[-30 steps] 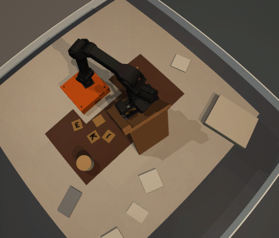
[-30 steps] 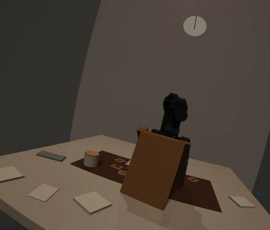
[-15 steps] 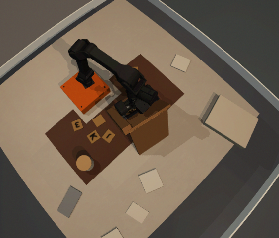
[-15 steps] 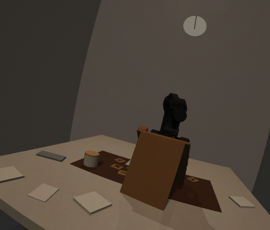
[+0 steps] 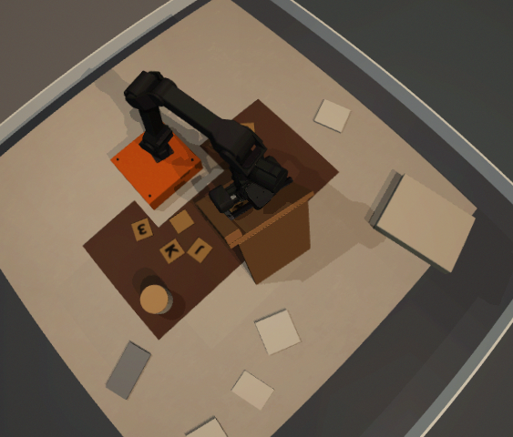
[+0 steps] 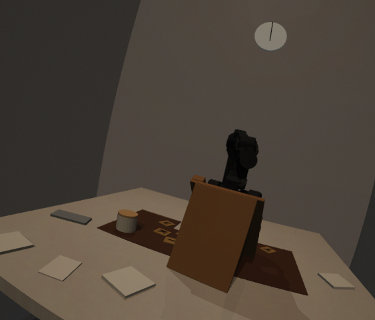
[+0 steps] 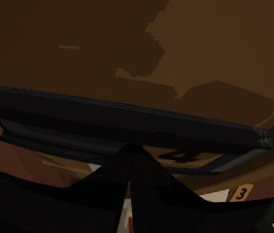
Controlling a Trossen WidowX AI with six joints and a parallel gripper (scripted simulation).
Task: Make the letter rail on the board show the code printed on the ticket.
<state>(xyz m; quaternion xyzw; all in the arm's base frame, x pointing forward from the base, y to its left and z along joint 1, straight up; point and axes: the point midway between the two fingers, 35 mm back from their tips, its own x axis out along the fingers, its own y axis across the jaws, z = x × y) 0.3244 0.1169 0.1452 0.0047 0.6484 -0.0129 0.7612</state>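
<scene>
Right now my gripper tip is 3 cm to the left of the tile marked 4. From my gripper tip the other things lie so: dark brown mat 17 cm below, 13 cm behind, 10 cm to the right; pale ticket 8 cm below, 6 cm behind; tile marked y 26 cm behind, 17 cm below, 16 cm to the left.
</scene>
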